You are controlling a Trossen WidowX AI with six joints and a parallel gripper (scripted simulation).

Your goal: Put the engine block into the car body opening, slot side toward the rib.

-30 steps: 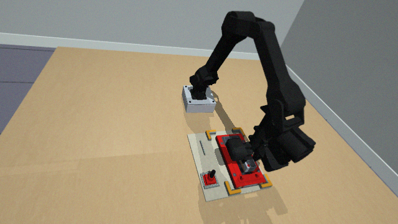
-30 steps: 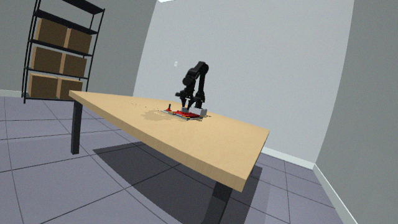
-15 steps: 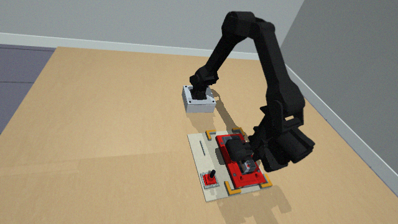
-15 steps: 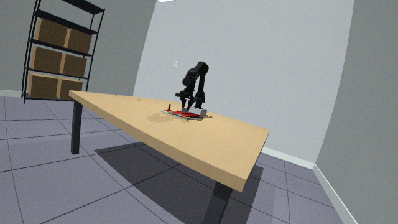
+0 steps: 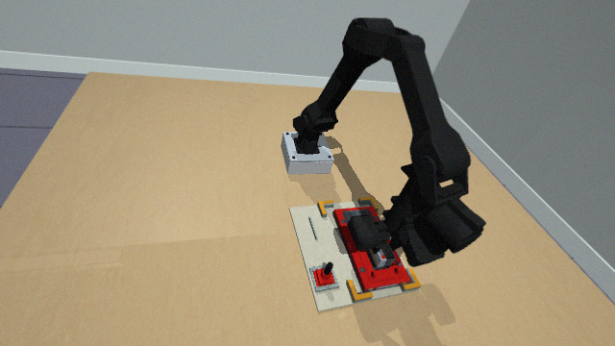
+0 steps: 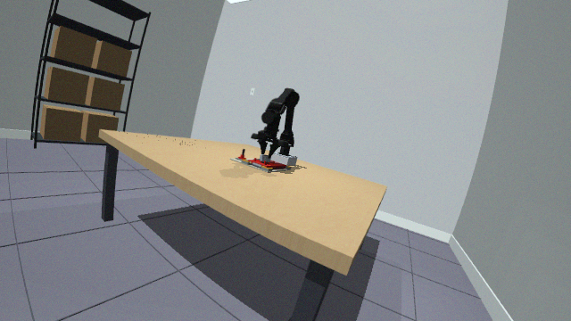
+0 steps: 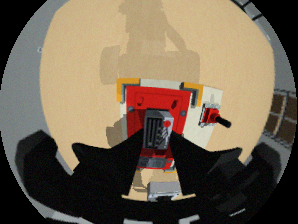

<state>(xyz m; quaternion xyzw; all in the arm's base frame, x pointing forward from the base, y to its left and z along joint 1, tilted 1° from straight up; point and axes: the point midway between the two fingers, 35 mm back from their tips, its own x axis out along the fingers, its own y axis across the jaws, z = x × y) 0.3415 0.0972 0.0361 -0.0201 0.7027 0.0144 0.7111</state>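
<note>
The grey engine block lies 1 cm below my gripper tip. Round my gripper tip: pale base plate 4 cm behind, 3 cm to the right, 4 cm below.
</note>
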